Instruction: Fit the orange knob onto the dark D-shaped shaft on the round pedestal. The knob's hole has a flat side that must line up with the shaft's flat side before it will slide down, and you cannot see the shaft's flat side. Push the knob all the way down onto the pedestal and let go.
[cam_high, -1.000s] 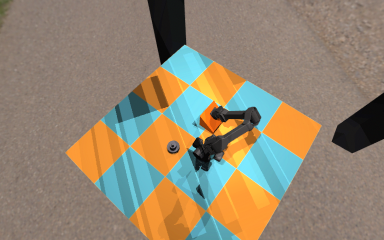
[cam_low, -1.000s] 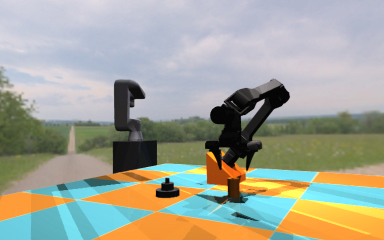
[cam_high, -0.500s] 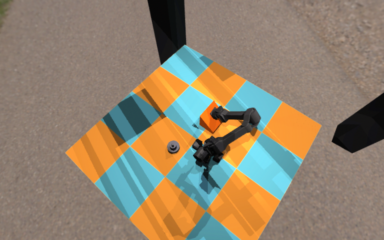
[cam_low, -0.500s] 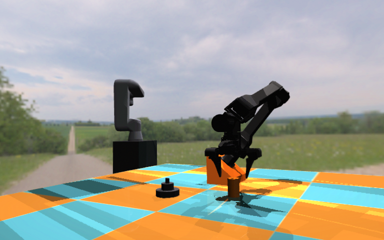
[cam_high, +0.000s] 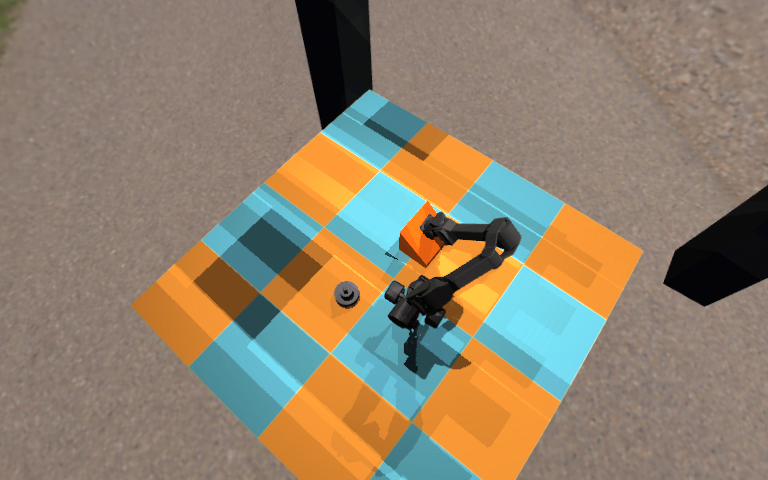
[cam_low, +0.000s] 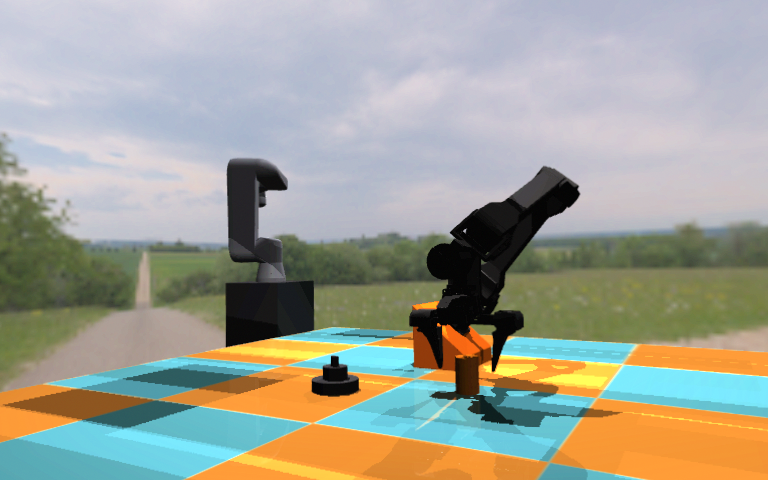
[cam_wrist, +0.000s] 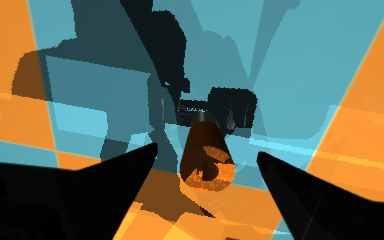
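My gripper tip is 1 cm above the orange knob. The rest, counted from my gripper tip: round pedestal (22 cm to the right, 7 cm ahead, 1 cm below).
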